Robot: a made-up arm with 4 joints.
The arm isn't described. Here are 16 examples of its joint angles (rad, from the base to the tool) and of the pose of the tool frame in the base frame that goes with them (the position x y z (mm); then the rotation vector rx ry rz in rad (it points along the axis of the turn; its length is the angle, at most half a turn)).
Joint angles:
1: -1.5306 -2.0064 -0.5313 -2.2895
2: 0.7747 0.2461 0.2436 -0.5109
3: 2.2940 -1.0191 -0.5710 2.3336
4: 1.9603 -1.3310 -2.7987 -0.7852
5: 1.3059 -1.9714 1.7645 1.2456
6: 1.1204 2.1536 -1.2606 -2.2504
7: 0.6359 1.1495 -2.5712 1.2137
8: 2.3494 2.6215 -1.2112 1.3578
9: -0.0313 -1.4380 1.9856 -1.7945
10: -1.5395 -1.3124 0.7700 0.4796
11: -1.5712 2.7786 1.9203 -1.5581
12: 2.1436 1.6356 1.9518 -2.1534
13: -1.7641 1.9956 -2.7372 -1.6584
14: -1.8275 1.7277 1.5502 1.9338
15: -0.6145 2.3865 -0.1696 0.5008
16: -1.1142 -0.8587 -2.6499 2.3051
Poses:
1: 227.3 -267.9 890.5 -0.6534 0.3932 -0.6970
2: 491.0 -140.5 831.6 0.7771 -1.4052 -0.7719
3: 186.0 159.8 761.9 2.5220 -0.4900 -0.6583
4: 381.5 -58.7 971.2 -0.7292 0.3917 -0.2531
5: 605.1 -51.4 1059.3 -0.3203 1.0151 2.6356
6: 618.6 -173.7 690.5 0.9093 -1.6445 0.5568
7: 347.5 -248.1 1031.2 -1.2002 -0.3730 1.1226
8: 597.3 159.3 733.0 -0.4613 -0.0331 -2.2832
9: 357.1 -418.0 693.4 0.7105 -0.8574 -0.2076
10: 551.3 -359.8 675.7 -0.2222 -1.6327 2.4386
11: 351.3 -329.1 927.6 0.2652 1.3926 -1.5062
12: 519.6 -91.3 480.8 1.3254 1.7875 1.5475
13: 439.7 -251.3 922.7 1.1346 1.3975 -2.4021
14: 311.0 -528.3 658.2 1.9307 0.8416 0.0904
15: 404.1 -424.3 859.5 2.1927 1.1188 0.1423
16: 521.3 -212.2 995.7 -0.4983 1.2681 -0.5096
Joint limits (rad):
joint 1: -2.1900..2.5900
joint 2: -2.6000..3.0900
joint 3: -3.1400..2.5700
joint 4: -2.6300..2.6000
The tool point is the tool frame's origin. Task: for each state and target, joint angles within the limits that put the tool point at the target. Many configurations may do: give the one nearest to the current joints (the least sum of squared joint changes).
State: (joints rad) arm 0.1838 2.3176 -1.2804 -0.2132
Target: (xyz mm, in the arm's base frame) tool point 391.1 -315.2 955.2
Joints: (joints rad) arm -0.4181 2.3059 -1.1977 -0.0235
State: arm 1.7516 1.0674 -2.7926 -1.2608
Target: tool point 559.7 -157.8 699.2
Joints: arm 1.3743 1.0780 -1.9177 -1.5578
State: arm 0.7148 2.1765 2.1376 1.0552
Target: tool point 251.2 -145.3 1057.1
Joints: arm 0.7625 2.0560 2.1297 1.6155
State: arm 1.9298 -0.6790 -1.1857 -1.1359
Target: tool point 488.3 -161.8 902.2
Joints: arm 2.1051 -0.7967 -0.8923 -1.1234
